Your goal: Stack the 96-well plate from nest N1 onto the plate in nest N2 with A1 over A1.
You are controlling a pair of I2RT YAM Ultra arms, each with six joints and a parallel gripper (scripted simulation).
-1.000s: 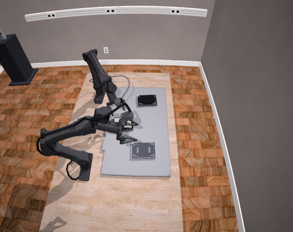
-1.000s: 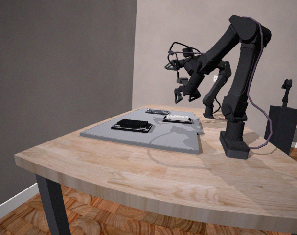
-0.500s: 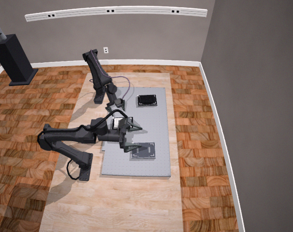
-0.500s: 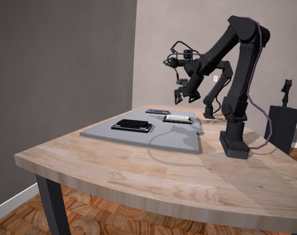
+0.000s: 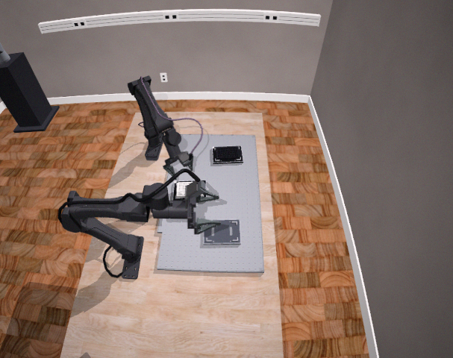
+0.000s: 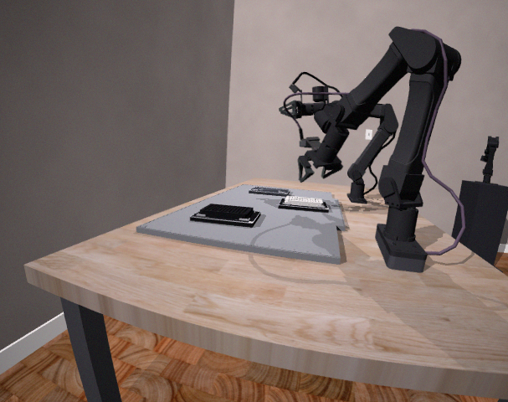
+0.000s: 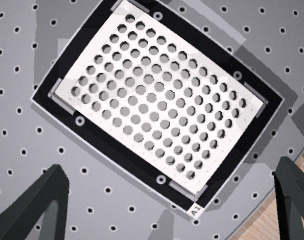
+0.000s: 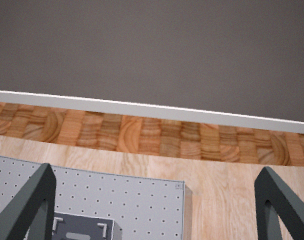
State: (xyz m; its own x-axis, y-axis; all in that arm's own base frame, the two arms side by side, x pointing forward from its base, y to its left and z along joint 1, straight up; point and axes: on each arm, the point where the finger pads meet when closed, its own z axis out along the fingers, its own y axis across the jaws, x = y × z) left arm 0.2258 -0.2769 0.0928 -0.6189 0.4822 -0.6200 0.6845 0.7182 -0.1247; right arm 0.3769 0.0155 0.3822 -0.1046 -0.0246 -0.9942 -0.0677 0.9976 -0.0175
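My left gripper is now 20 mm short of the white 96-well plate, 30 mm to the left of it and 90 mm above it. Also, from my left hand: grey plate nest: 180 mm ahead, 250 mm to the right, 100 mm below; black 96-well plate: 210 mm ahead, 220 mm to the left, 90 mm below; black plate nest: 20 mm ahead, 30 mm to the right, 100 mm below.
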